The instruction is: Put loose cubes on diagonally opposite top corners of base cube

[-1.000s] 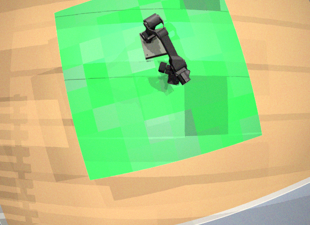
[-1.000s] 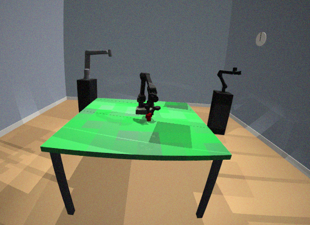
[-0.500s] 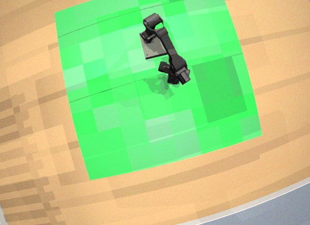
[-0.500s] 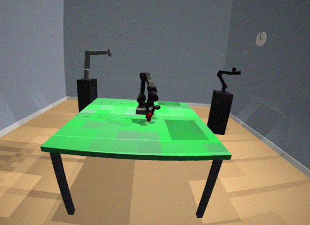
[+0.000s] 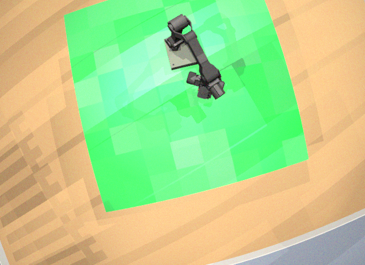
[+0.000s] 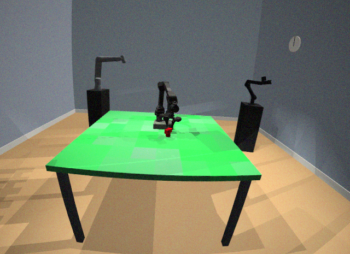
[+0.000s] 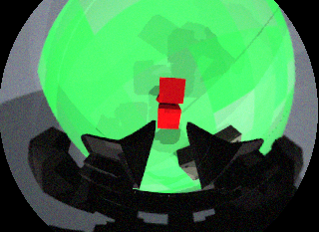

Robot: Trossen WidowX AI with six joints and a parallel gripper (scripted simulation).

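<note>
The red cube is 30 mm below my gripper tip.
</note>
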